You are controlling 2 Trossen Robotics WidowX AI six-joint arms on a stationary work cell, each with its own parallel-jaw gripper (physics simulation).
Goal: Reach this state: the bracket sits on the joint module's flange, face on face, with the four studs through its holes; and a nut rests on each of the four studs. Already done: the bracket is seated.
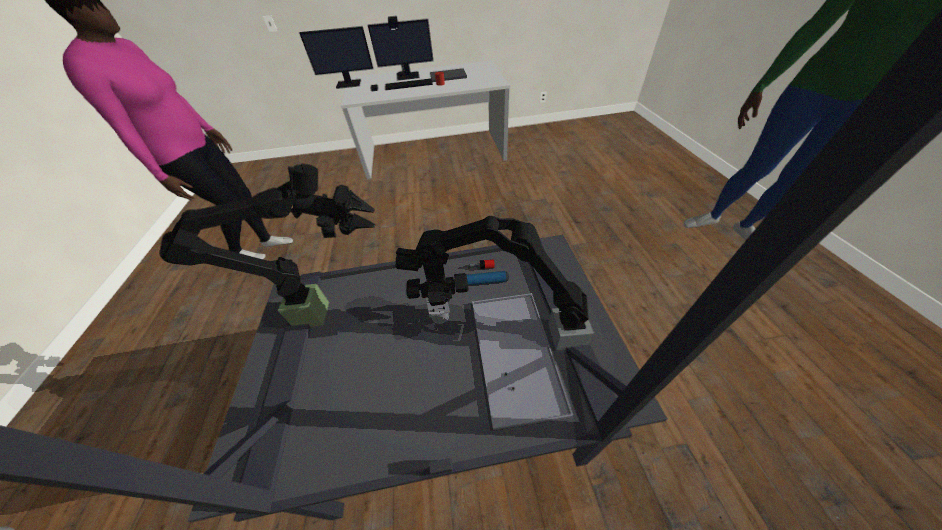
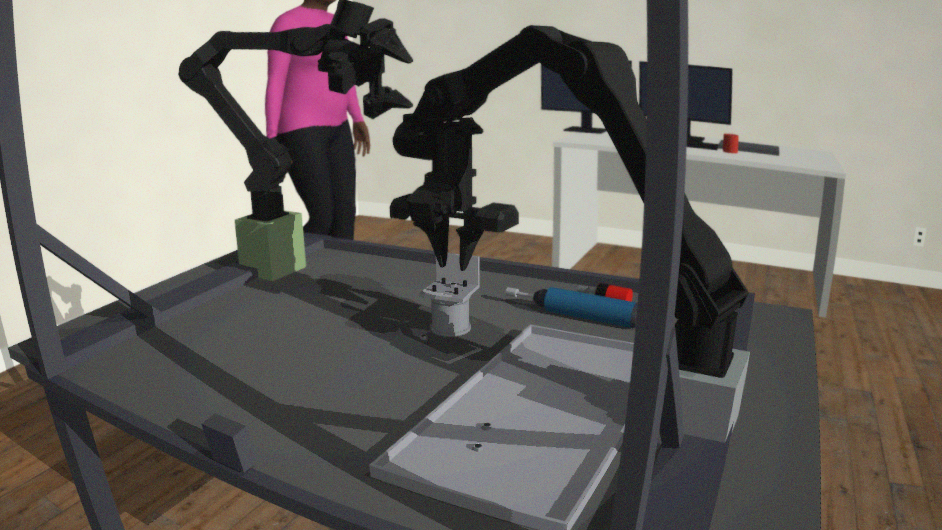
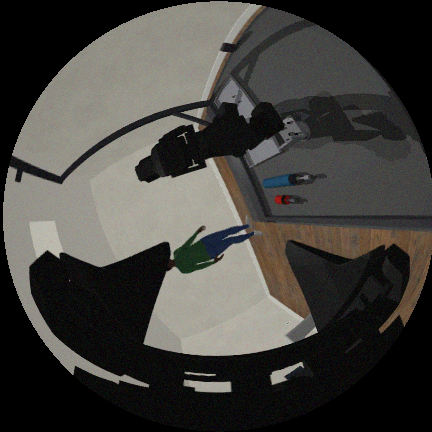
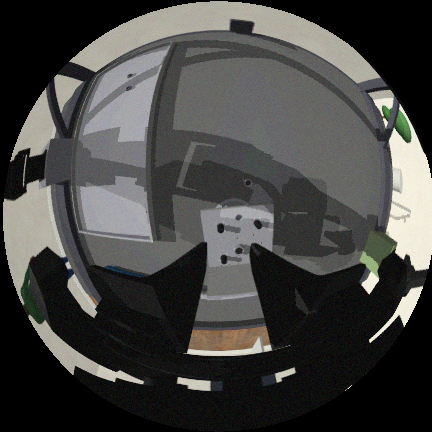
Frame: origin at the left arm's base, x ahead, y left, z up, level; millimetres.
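Seen in the pictures: left gripper, fingertip midpoint: (image 1: 374,218) (image 2: 411,84) (image 3: 229,248); right gripper, fingertip midpoint: (image 2: 453,268) (image 4: 228,248); left arm's base, origin of the base link: (image 1: 297,296) (image 2: 267,216); right arm's base, origin of the base link: (image 1: 572,320) (image 2: 703,361) (image 4: 42,165).
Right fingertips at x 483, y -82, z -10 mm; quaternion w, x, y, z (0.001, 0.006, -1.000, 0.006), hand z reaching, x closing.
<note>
Pixels of each thing's top centre, then the offset from my right fingertips to it. "spot": a spot on its surface instead.
- joint module, middle of its top: (image 2: 449,283) (image 3: 287,131) dy +13, dx -15, dz -30 mm
- small dark piece, middle of its top: (image 4: 238,250) dy +22, dx -14, dz -33 mm
- nut, middle of its top: (image 4: 247,182) (image 2: 423,335) dy -40, dx -30, dz -99 mm
- shallow tray, surface spot: (image 2: 382,469) spot: dy -369, dx +134, dz -89 mm
- blue tool, middle of its top: (image 2: 573,291) (image 4: 144,293) (image 3: 279,182) (image 1: 477,275) dy +150, dx +134, dz -63 mm
- red-handled tool, middle of its top: (image 2: 604,284) (image 3: 282,201) (image 1: 482,261) dy +224, dx +161, dz -70 mm
The bracket (image 2: 472,271) (image 4: 210,250) sits on the joint module (image 2: 450,319), stud tips standing through its flat plate. My right gripper (image 2: 453,267) (image 4: 228,248) is partly open just above the plate, nothing gripped. A small dark piece (image 4: 239,250) shows beyond its fingertips; I cannot tell whether it is a nut. One finger hides part of the plate; nuts on studs are too small to tell. A nut (image 4: 248,183) (image 2: 423,337) lies on the table beside the module. Two nuts (image 2: 486,425) (image 2: 477,446) lie in the tray. My left gripper (image 1: 373,218) (image 2: 411,83) (image 3: 229,248) is wide open, empty, high up.
The shallow tray (image 2: 382,469) is at the front right of the module. A blue tool (image 1: 487,278) (image 2: 589,307) (image 3: 277,181) and a red-handled tool (image 1: 487,263) (image 2: 619,293) lie behind it. A frame post (image 2: 658,263) stands in front of the right arm.
</note>
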